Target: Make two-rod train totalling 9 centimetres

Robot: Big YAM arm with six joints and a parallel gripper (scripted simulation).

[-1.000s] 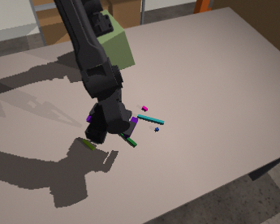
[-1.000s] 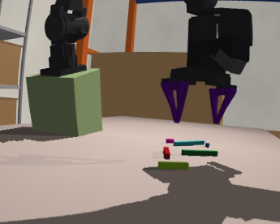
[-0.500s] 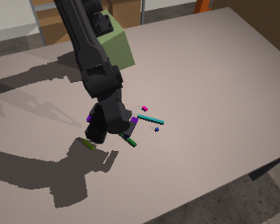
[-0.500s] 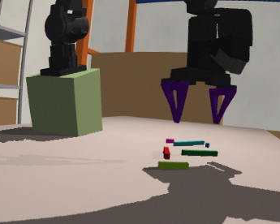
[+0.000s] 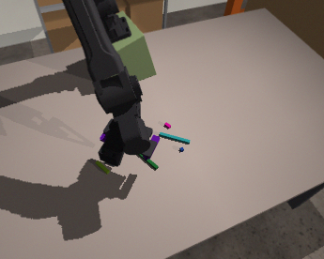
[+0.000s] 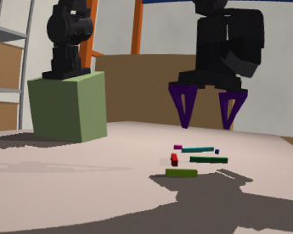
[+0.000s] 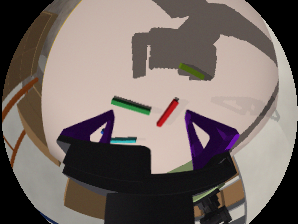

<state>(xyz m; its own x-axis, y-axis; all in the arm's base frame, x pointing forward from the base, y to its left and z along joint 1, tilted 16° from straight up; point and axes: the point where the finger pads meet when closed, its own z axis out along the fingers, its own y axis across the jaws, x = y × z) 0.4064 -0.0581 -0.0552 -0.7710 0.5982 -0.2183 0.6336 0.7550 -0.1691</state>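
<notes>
Right now the magenta rod is 11 cm behind my hand, 15 cm to the left of it and 7 cm below it. From my hand the other things lie so: red rod 6 cm behind, 7 cm below; then lime rod 1 cm behind, 9 cm to the right, 7 cm below; then green rod 5 cm to the left, 7 cm below.
</notes>
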